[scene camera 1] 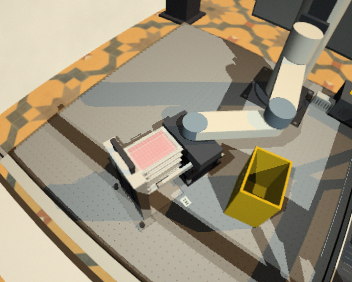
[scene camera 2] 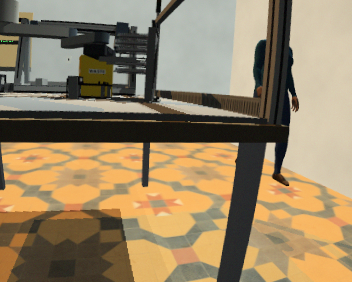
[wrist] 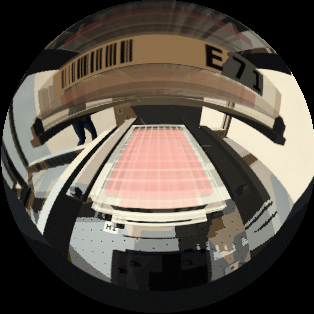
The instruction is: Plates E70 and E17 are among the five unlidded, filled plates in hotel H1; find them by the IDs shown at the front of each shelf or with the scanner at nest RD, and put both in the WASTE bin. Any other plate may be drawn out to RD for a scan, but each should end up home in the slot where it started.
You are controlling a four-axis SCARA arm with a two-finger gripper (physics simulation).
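Frame: origin at the arm's base, x down, y right, z back, level; centimetres.
Seen in the pictures: gripper, fingertip midpoint: (scene camera 2: 138,61) (wrist: 158,131).
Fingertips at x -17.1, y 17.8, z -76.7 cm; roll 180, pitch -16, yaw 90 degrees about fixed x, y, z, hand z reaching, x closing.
Pixels of each thing's middle, then the offset from my fingertips to it. "*": a spot on its surface instead.
- Hotel H1, body centre: (wrist: 165,126) (scene camera 1: 142,171) (scene camera 2: 140,60) dx -0.3, dy +1.2, dz -0.7 cm
- top plate, body centre: (scene camera 1: 152,149) (scene camera 2: 134,36) dx -10.2, dy -0.7, dz +2.3 cm
- yellow WASTE bin, body centre: (scene camera 1: 256,189) (scene camera 2: 95,76) dx +5.9, dy -28.8, dz +18.0 cm
- black scanner nest RD, surface spot: (wrist: 160,267) * dx +9.9, dy -3.7, dz +13.3 cm
- H1 label, surface spot: (wrist: 111,227) (scene camera 1: 185,200) * dx +15.8, dy -11.5, dz +5.1 cm
Hotel H1 (scene camera 1: 141,199) (scene camera 2: 151,65) holds a stack of plates. The top plate (scene camera 1: 154,147) shows pink wells. My gripper (scene camera 1: 142,162) (wrist: 158,131) reaches into the hotel at a lower shelf, its two fingers drawn in along the sides of an unlidded, pink-filled plate (wrist: 159,172). It looks shut on this plate, which sits between the shelf rails; the contact is partly hidden and its ID cannot be read. The plate above (wrist: 167,52) reads E71 in the wrist view. The yellow WASTE bin (scene camera 1: 256,212) (scene camera 2: 96,82) stands apart from the hotel.
The black scanner nest RD (wrist: 160,267) lies in front of the hotel, partly under the gripper's body. The H1 label (scene camera 1: 185,201) (wrist: 111,227) is on the table beside it. The arm base (scene camera 1: 255,90) stands at the back right. A person (scene camera 2: 284,150) stands beyond the table.
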